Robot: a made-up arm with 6 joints.
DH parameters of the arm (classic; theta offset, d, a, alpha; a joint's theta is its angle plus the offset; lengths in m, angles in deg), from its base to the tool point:
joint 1: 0 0.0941 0 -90
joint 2: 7.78 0 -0.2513 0
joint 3: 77.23 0 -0.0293 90
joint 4: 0 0.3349 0 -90
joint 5: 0 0 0.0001 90
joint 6: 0 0.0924 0 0
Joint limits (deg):
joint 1: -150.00..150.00
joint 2: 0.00..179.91
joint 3: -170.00..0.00
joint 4: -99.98..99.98
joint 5: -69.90..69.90
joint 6: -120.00..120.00
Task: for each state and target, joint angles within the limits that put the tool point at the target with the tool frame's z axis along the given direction. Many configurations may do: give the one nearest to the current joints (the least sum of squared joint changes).
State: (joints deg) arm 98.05 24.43 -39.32 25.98 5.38 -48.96
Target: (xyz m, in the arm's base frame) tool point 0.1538 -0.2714 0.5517 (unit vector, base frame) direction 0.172 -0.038 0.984
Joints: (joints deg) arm 117.26 0.13 -89.10 71.95 -8.20 -48.96
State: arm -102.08 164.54 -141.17 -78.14 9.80 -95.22
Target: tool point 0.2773 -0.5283 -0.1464 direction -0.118 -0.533 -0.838
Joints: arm -58.96 179.79 -147.06 -33.99 42.24 -95.22
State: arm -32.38 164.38 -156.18 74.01 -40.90 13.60
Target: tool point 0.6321 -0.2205 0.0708 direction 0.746 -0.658 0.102
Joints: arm -15.84 171.11 -154.71 57.13 -30.75 13.60
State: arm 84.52 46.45 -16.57 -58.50 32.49 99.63
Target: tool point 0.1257 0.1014 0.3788 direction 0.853 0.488 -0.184
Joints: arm 50.25 23.23 -44.08 -31.24 41.53 99.63
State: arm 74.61 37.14 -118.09 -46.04 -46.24 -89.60
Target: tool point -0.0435 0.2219 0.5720 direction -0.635 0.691 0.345
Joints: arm 84.54 58.89 -88.70 -96.12 -44.59 -89.60
